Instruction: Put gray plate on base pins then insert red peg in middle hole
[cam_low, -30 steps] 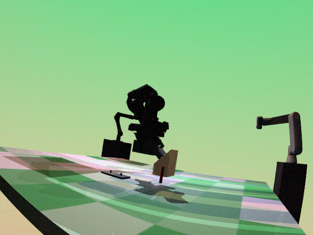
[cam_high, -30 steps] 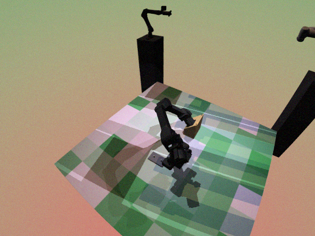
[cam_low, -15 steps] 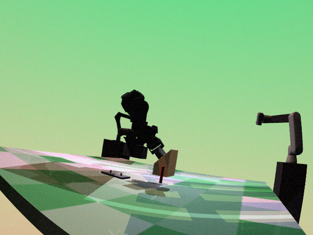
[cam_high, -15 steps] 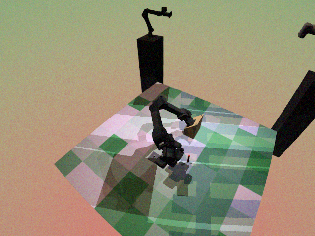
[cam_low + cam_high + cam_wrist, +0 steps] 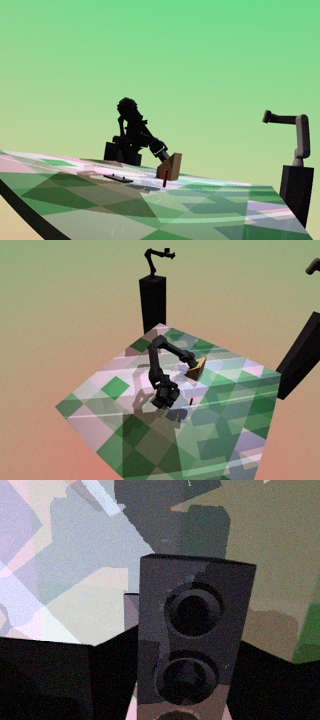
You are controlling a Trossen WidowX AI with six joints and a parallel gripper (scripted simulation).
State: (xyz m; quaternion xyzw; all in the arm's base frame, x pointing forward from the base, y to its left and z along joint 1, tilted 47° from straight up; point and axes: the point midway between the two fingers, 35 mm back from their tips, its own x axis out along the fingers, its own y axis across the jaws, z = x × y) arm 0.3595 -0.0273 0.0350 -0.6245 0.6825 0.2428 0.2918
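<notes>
My gripper tip is 110 mm past the red peg, 130 mm to the right of it and 50 mm above it. Round my gripper tip: gray plate 30 mm above.
</notes>
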